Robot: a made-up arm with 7 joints. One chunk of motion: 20 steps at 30 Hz.
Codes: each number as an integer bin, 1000 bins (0 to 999) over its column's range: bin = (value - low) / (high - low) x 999, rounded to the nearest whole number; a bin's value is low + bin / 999 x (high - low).
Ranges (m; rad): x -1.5..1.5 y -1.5..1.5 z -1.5..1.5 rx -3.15..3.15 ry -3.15..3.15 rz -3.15..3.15
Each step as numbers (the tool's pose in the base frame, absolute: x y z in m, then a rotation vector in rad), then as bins.
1 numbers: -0.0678 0.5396 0.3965 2.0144 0.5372 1.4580
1 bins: 477 679 632 819 585 731
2 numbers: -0.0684 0.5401 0.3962 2.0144 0.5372 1.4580
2 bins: 477 679 631 819 585 731
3 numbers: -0.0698 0.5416 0.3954 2.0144 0.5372 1.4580
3 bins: 476 680 631 819 585 731
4 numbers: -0.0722 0.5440 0.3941 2.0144 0.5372 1.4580
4 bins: 475 681 631 819 585 731
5 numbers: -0.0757 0.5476 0.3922 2.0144 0.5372 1.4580
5 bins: 474 682 630 819 585 731
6 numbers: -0.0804 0.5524 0.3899 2.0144 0.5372 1.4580
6 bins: 473 683 629 819 585 731
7 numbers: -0.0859 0.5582 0.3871 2.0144 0.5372 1.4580
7 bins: 471 685 628 819 585 731
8 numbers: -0.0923 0.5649 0.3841 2.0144 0.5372 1.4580
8 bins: 469 688 627 819 585 731
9 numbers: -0.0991 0.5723 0.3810 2.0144 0.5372 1.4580
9 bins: 466 690 626 819 585 731
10 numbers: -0.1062 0.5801 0.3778 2.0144 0.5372 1.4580
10 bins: 464 693 625 819 585 731
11 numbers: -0.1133 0.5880 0.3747 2.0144 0.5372 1.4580
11 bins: 462 695 624 819 585 731
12 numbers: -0.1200 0.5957 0.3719 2.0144 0.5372 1.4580
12 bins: 460 698 623 819 585 731
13 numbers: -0.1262 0.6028 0.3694 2.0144 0.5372 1.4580
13 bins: 457 700 623 819 585 731
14 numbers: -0.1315 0.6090 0.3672 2.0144 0.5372 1.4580
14 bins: 456 702 622 819 585 731
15 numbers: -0.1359 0.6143 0.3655 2.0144 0.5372 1.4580
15 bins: 454 704 621 819 585 731
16 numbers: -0.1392 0.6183 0.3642 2.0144 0.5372 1.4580
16 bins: 453 705 621 819 585 731
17 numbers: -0.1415 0.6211 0.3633 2.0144 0.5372 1.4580
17 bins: 452 706 620 819 585 731
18 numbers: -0.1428 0.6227 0.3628 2.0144 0.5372 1.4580
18 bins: 452 707 620 819 585 731
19 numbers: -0.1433 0.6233 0.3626 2.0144 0.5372 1.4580
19 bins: 452 707 620 819 585 731
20 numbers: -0.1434 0.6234 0.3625 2.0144 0.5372 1.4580
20 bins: 452 707 620 819 585 731
